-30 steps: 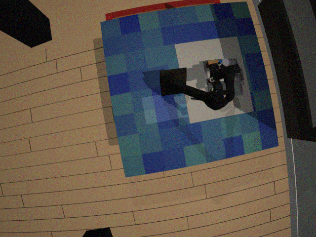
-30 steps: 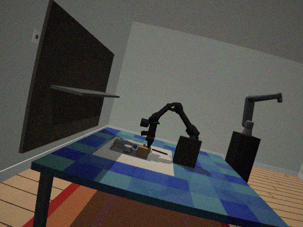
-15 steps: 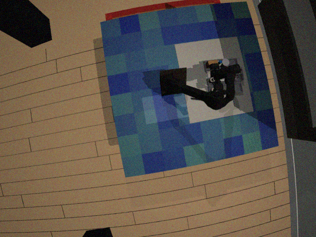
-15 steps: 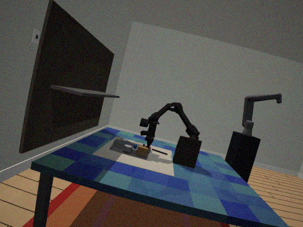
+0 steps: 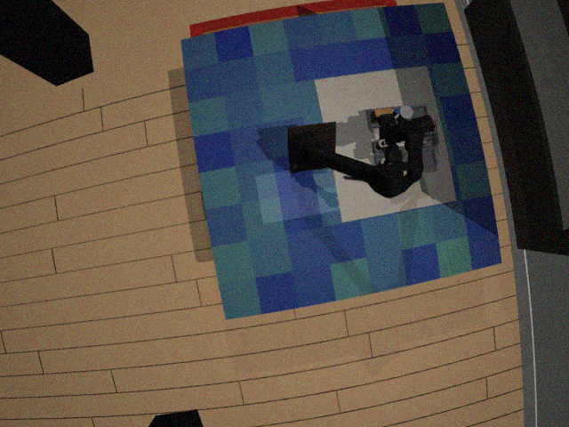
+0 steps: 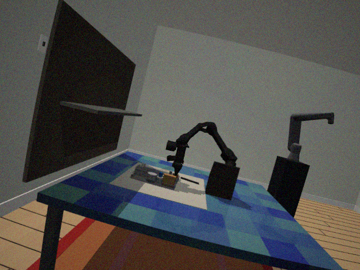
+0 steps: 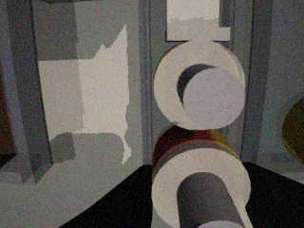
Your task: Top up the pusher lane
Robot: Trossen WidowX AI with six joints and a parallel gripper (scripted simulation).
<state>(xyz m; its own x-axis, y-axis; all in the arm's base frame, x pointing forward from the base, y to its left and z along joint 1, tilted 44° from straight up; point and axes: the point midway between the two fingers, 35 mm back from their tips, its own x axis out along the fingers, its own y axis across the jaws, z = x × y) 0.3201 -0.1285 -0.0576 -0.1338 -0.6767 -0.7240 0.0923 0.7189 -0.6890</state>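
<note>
My gripper tip is now 40 mm short of the tan block, 120 mm to the right of it and 10 mm above it. The rest, counted from my gripper tip: shelf: 510 mm ahead, 10 mm to the right, 320 mm above.
</note>
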